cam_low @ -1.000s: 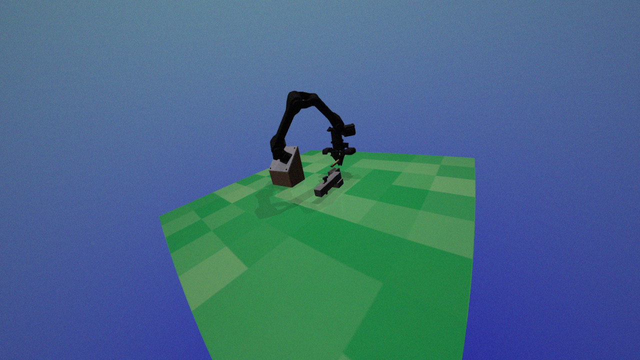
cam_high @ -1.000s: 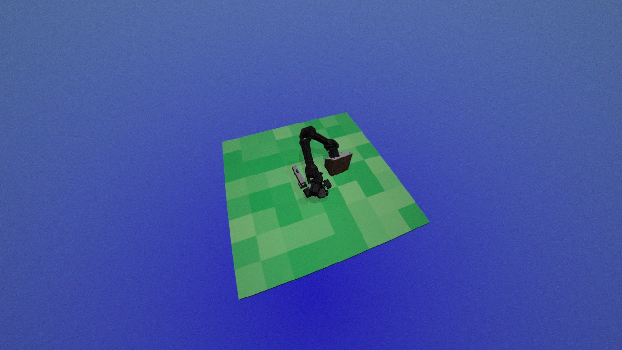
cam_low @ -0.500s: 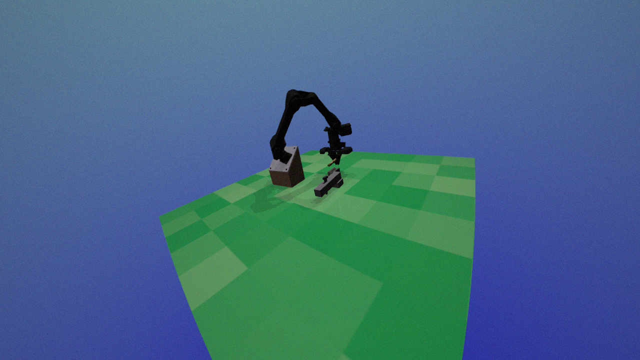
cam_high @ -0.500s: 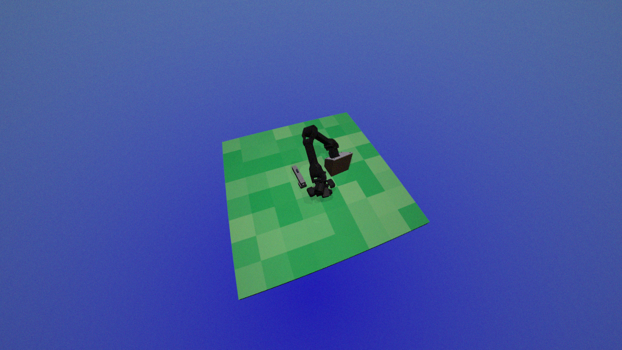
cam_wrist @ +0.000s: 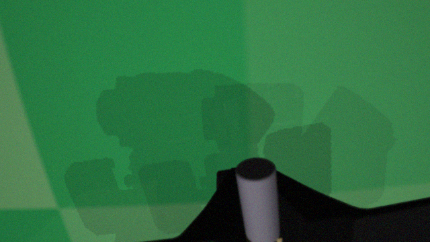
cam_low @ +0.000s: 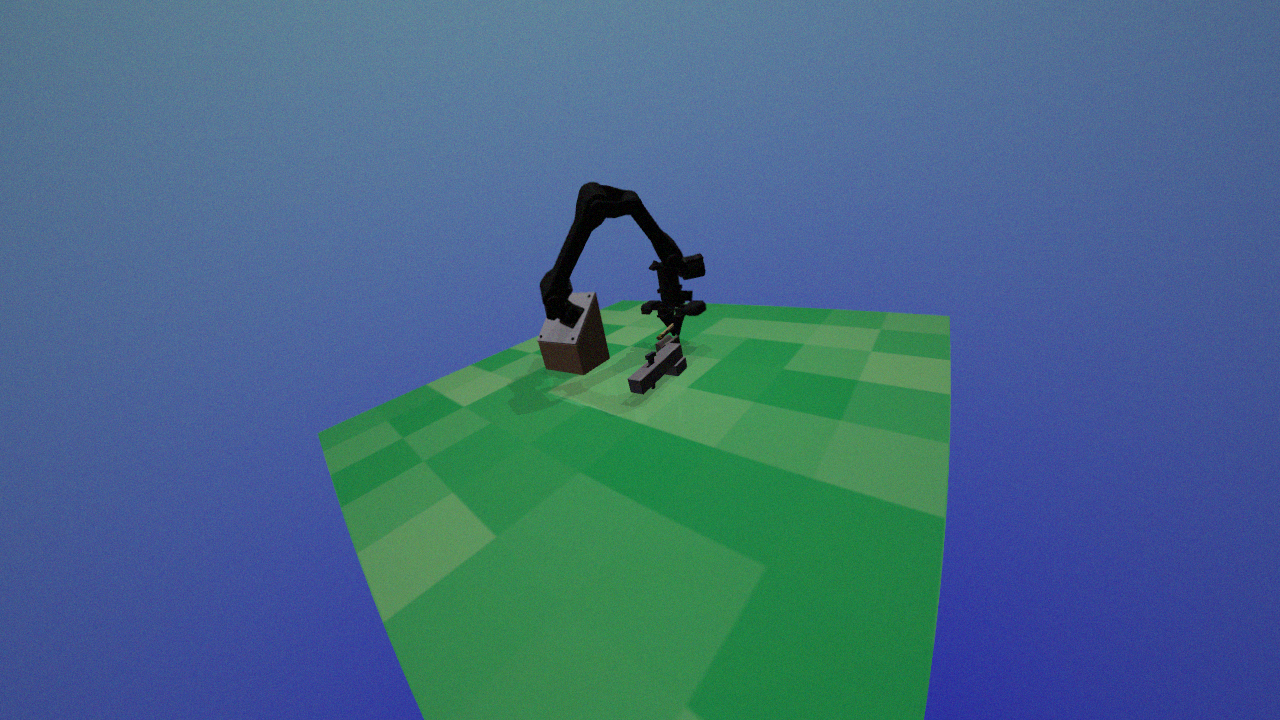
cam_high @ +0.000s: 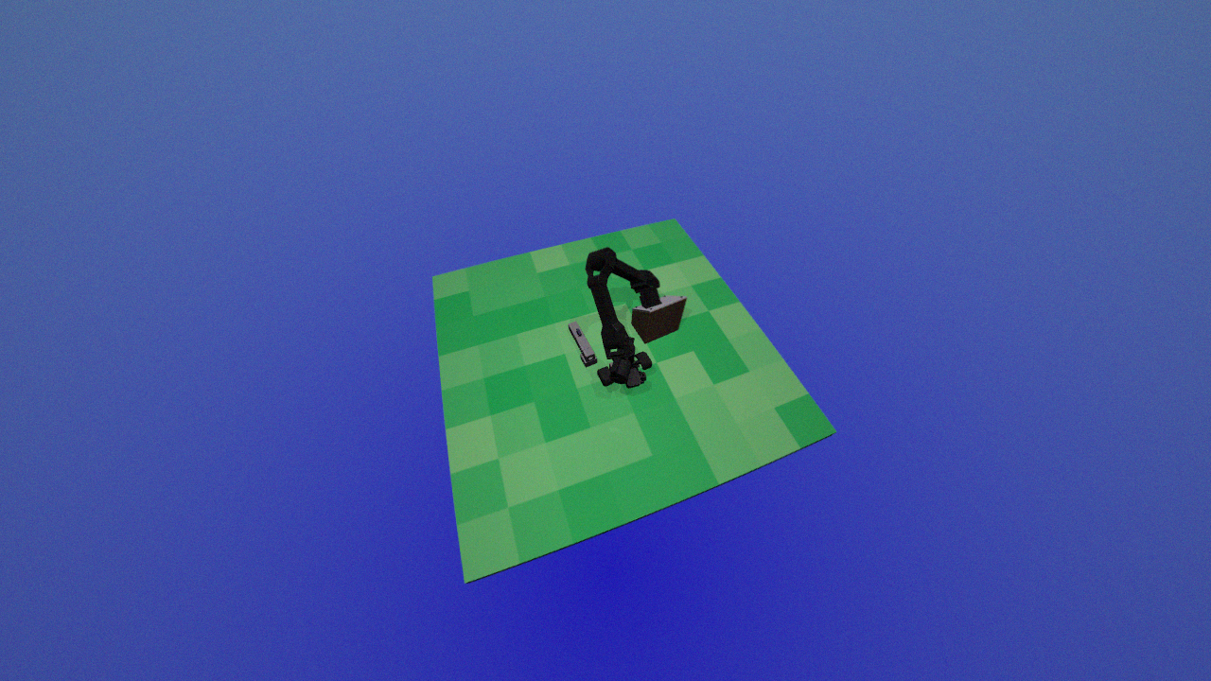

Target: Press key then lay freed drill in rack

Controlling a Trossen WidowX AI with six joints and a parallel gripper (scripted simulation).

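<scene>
Right now my gripper tip is 4 cm to the left of the drill, 3 cm below it and 1 cm short of it. Also, from my gripper tip: dark part: 22 cm to the right, 12 cm ahead, 2 cm above; rack: 5 cm to the right, 1 cm below, 1 cm ahead.
</scene>
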